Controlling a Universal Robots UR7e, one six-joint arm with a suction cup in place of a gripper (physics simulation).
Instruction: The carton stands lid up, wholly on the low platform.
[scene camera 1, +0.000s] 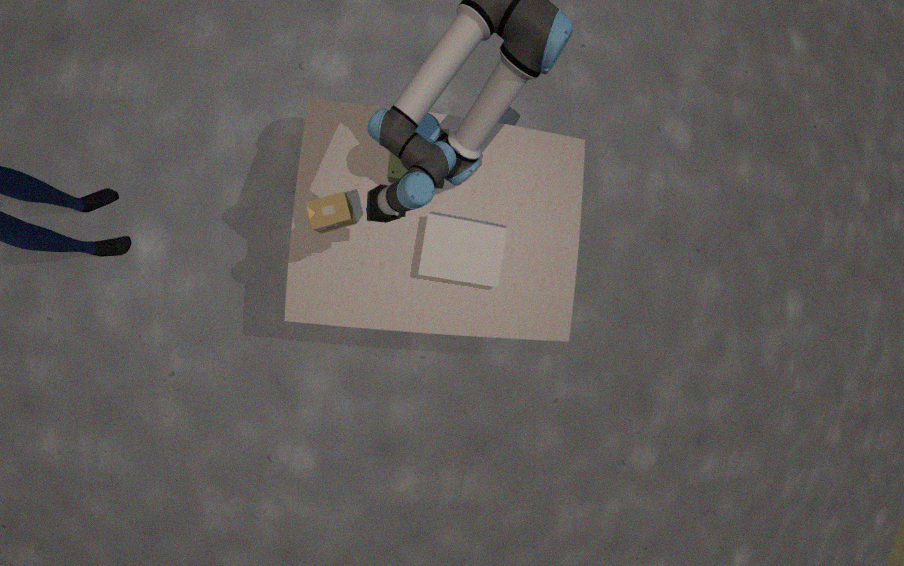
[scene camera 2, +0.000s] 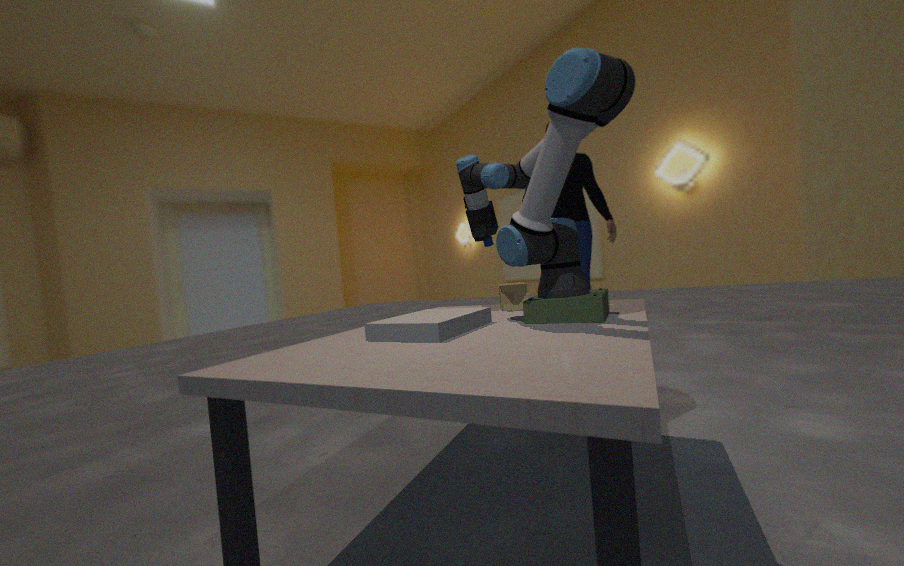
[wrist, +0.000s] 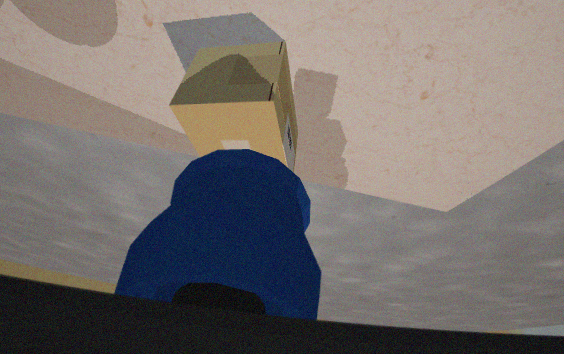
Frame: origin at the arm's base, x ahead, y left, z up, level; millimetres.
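Seen in the pictures: hand, tool point: (scene camera 2: 488, 244) (wrist: 240, 214); arm's base, link origin: (scene camera 2: 563, 295).
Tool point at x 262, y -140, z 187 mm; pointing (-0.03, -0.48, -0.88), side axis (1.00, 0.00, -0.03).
Note:
Pixels of each thing's top centre, then the offset from my tool point to it. "pt": a spot on its surface instead. Level surfaces: height alone.
- tan carton, top centre: (wrist: 239, 152) (scene camera 1: 328, 210) (scene camera 2: 511, 283) dx -29, dy -186, dz -158 mm
- flat grey piece, surface spot: (scene camera 1: 352, 206) pt dx -63, dy -117, dz -238 mm
- low platform, top centre: (scene camera 2: 431, 314) (scene camera 1: 463, 250) dx +100, dy +322, dz -210 mm
- table, surface height: dz -258 mm
The tan carton (scene camera 1: 336, 220) (scene camera 2: 512, 298) (wrist: 227, 120) lies at the table's far left in scene camera 1. A pale square label is on its upper face and a barcode label on a side face. A flat grey piece (scene camera 1: 355, 206) (wrist: 220, 32) adjoins its end toward the arm; whether it is the lid is unclear. The low platform (scene camera 1: 462, 250) (scene camera 2: 433, 316) is a pale slab, apart from the carton, with nothing on it. My gripper (scene camera 2: 488, 241) (wrist: 240, 170), a blue suction cup, is off and holds nothing. It hangs tilted above the table, apart from the carton.
The table (scene camera 1: 533, 300) (scene camera 2: 533, 363) bears all of these. A green block (scene camera 1: 395, 170) (scene camera 2: 567, 310) is at the arm's base, partly hidden by the arm in scene camera 1. A person (scene camera 1: 40, 190) (scene camera 2: 577, 193) stands beyond the carton's end of the table.

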